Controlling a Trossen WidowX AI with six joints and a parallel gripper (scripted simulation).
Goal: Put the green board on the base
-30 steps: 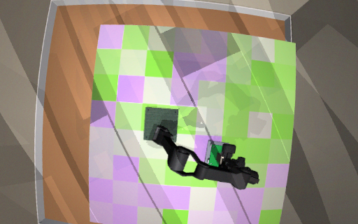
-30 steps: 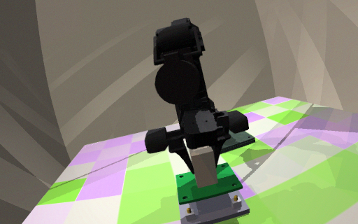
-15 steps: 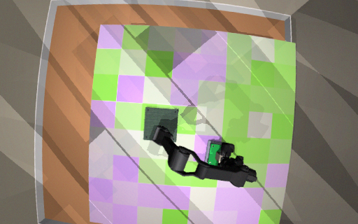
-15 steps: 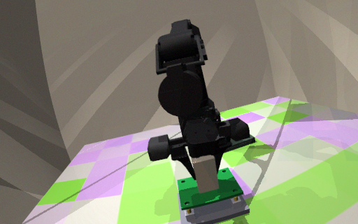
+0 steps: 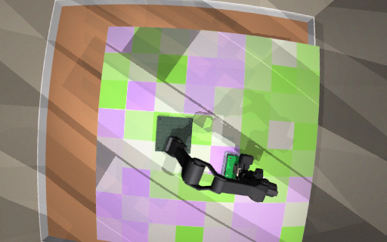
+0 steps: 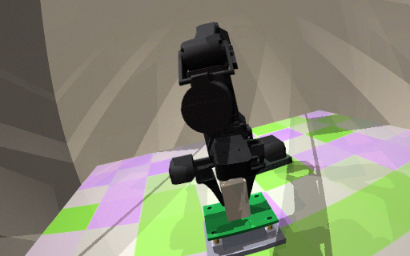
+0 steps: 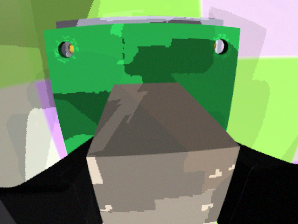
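My gripper tip is now 10 mm above the green board. The rest, counted from my gripper tip: grey base 70 mm below.
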